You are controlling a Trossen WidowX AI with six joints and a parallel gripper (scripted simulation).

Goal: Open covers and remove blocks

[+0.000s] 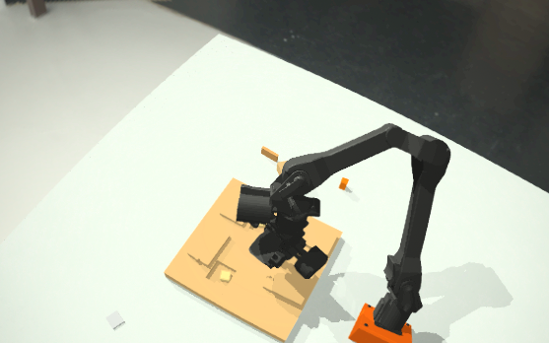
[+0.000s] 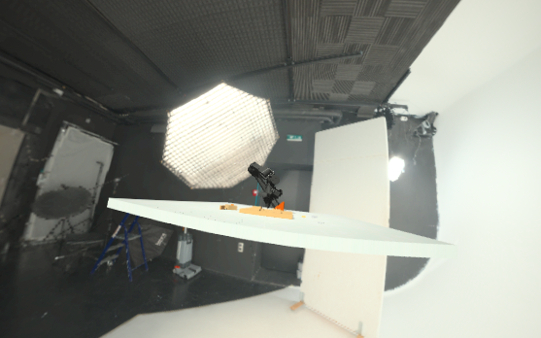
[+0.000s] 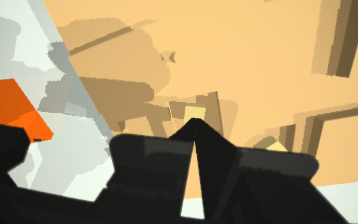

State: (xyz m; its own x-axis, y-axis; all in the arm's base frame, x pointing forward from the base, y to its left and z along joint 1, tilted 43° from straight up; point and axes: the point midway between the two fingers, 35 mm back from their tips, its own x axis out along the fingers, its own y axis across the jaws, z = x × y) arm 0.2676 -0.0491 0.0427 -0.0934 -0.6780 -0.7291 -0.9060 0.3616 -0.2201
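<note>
Right now my gripper tip is 40 mm short of the tan puzzle board, 10 mm to the left of it and 10 mm above it. From my gripper tip the other things lie so: orange block: 70 mm behind, 260 mm to the right, 20 mm below; tan bar: 130 mm ahead, 260 mm to the right, 20 mm below; tan box: 60 mm ahead, 230 mm to the right, 20 mm below.
</note>
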